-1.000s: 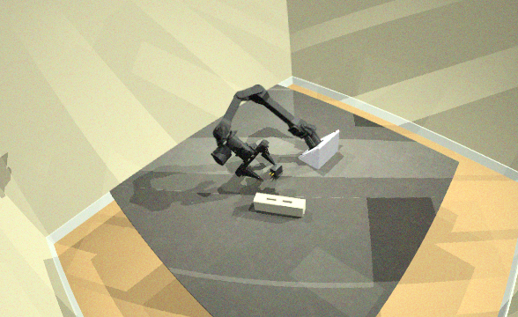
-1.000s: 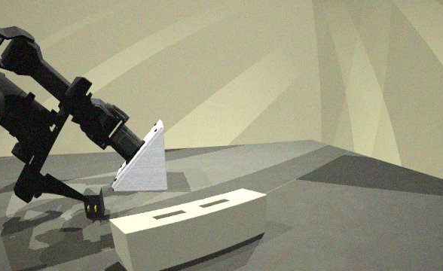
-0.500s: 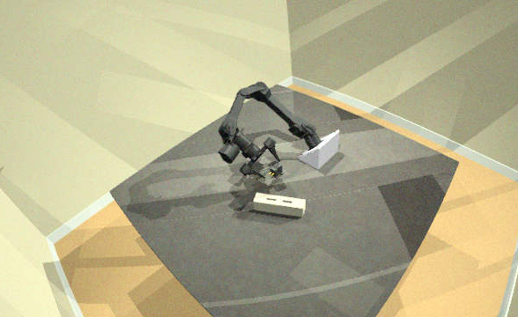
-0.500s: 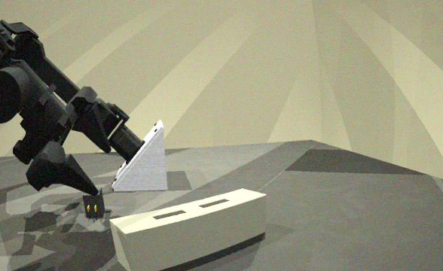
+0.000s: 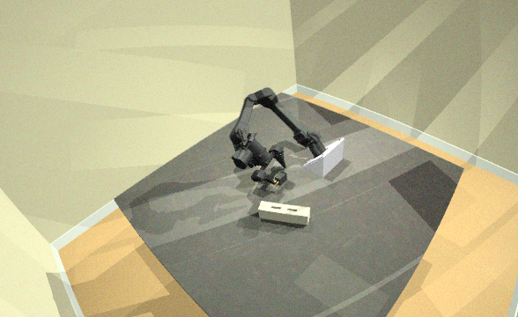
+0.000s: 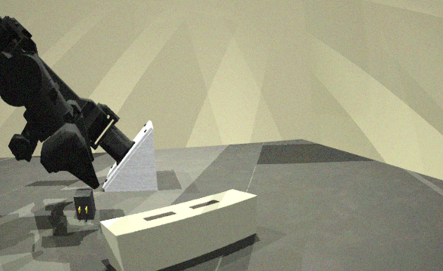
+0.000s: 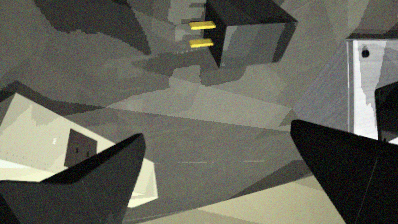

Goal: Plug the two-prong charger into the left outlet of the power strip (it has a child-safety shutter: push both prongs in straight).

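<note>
Right now the two-prong charger is 60 mm below my gripper tip, 30 mm to the right of it and 20 mm behind it.
</note>
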